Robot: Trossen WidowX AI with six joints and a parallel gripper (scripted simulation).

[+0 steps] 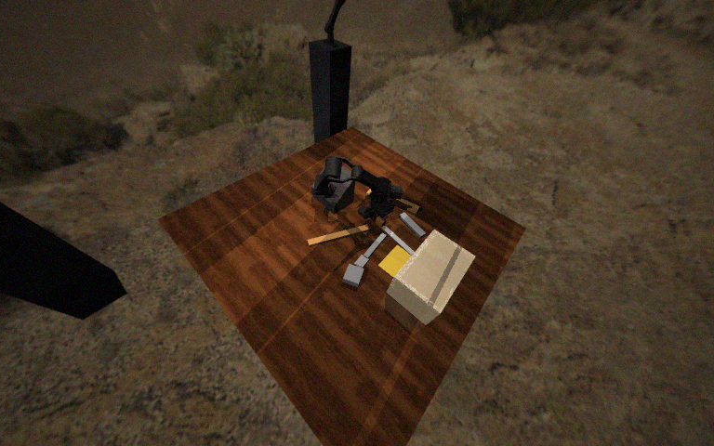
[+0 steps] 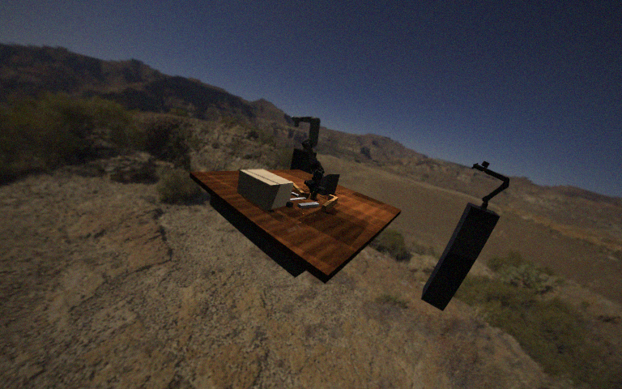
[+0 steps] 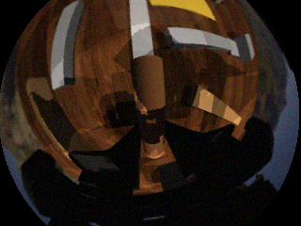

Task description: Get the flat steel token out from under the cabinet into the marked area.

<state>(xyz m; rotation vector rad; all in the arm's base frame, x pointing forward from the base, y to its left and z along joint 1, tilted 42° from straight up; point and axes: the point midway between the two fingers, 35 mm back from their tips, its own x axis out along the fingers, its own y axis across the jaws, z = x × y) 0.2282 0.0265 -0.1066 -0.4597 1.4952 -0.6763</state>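
The grey bar lies 17 cm ahead of my gripper tip and 10 cm to the left of it. Also, from my gripper tip: wooden stick 4 cm behind, 20 cm to the right; then grey block 15 cm ahead, 32 cm to the right, 1 cm above; then grey scraper 12 cm ahead, 18 cm to the right.
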